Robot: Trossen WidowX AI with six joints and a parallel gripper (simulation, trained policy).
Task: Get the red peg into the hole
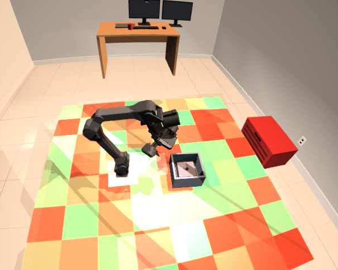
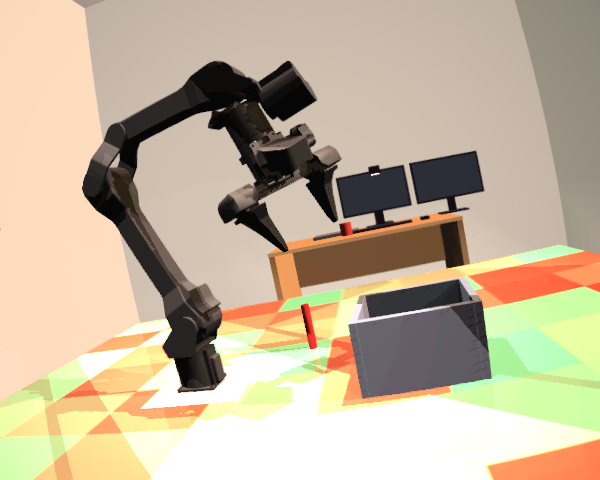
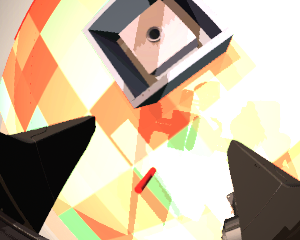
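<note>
Now: gripper tip 16 cm above the red peg, 14 cm to the right of it and 6 cm past it. From my gripper tip the other things lie so: pale plate (16 cm below, 12 cm ahead, 3 cm to the right); box (18 cm below, 12 cm ahead, 3 cm to the right).
</note>
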